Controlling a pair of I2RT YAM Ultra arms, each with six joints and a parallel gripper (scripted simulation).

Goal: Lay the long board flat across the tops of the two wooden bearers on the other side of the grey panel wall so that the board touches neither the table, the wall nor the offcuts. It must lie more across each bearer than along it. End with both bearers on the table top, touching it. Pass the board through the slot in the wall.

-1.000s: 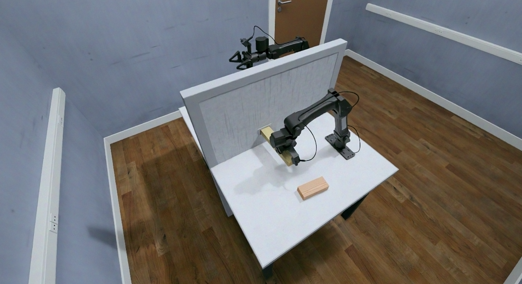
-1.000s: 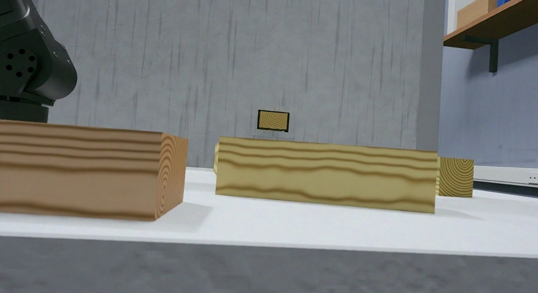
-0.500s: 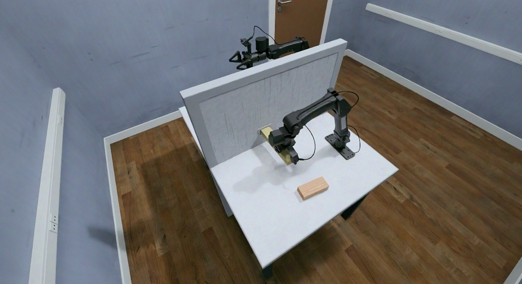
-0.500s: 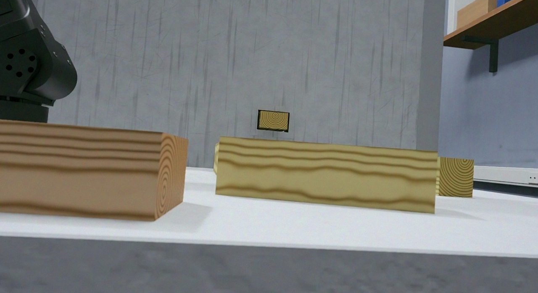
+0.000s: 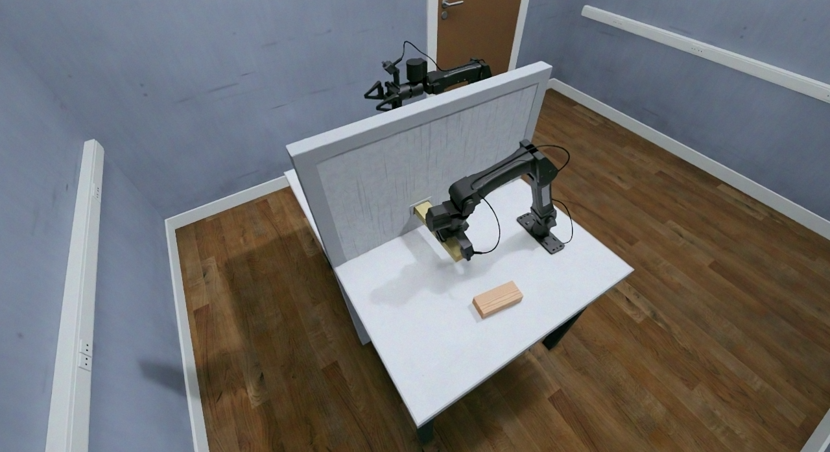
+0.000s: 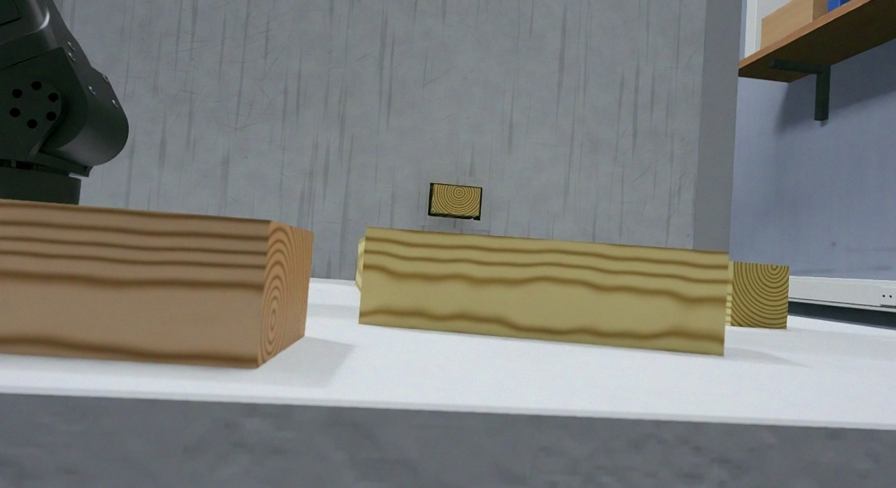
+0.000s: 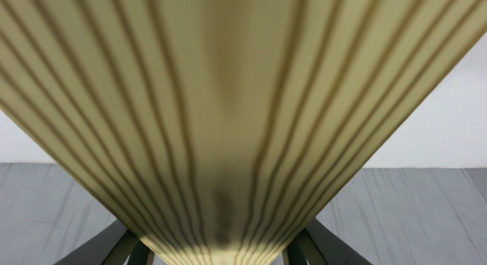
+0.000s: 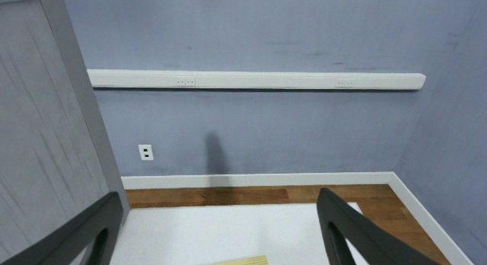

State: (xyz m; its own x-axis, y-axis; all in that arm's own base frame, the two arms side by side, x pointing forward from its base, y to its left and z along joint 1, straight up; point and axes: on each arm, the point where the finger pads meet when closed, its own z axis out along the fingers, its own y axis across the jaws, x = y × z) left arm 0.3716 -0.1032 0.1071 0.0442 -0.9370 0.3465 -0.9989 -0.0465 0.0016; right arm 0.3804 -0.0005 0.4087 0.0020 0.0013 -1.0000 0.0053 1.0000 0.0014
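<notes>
The long pale board lies 6 cm to the right of my left hand. From my left hand the other things lie so: brown offcut (3 cm behind, 26 cm to the left, 9 cm below); pale wooden bearer (17 cm ahead, 41 cm to the right, 8 cm below).
</notes>
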